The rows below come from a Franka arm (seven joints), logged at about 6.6 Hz.
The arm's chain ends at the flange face. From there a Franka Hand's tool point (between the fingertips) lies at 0.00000 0.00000 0.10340 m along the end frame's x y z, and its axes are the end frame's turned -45 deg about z.
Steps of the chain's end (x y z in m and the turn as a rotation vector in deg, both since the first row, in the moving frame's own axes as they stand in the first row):
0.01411 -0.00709 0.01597 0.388 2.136 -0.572
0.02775 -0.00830 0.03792 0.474 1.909 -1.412
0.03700 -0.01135 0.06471 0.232 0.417 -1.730
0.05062 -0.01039 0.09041 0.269 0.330 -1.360
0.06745 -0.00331 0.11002 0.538 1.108 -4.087
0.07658 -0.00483 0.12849 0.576 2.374 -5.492
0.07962 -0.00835 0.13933 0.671 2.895 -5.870
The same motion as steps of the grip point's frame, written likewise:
0.01822 0.00718 0.01590 -1.236 1.785 -0.572
0.02855 0.01555 0.03786 -1.015 1.685 -1.412
0.03502 0.01836 0.06471 -0.131 0.459 -1.730
0.04391 0.02852 0.09041 -0.043 0.424 -1.360
0.05216 0.04601 0.11000 -0.403 1.164 -4.087
0.06143 0.05284 0.12840 -1.271 2.086 -5.492
0.06689 0.05299 0.13919 -1.573 2.522 -5.870

